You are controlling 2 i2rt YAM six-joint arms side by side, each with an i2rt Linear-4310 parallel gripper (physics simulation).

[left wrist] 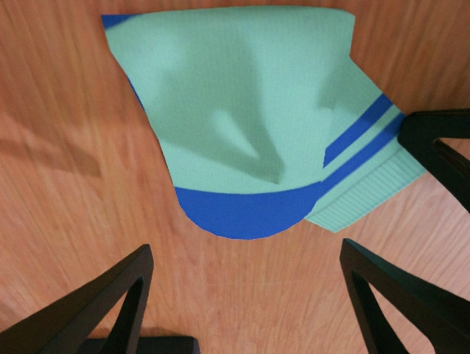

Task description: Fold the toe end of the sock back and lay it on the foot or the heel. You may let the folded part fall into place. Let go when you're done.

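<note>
The mint sock lies on the wooden table in the left wrist view, with a straight edge along the top. Its blue toe end is at the bottom, rounded and flat. The striped, ribbed cuff sticks out at the lower right, partly covered by the toe side. Small blue parts show at the top left corner and along the left edge. My left gripper is wide open and empty, its fingertips on either side below the toe end. My right gripper is shut, its tip over the cuff's right edge.
The wood-grain table surrounds the sock. A dark block-like part shows at the bottom left edge. Dark shadows fall across the sock and the table on the left.
</note>
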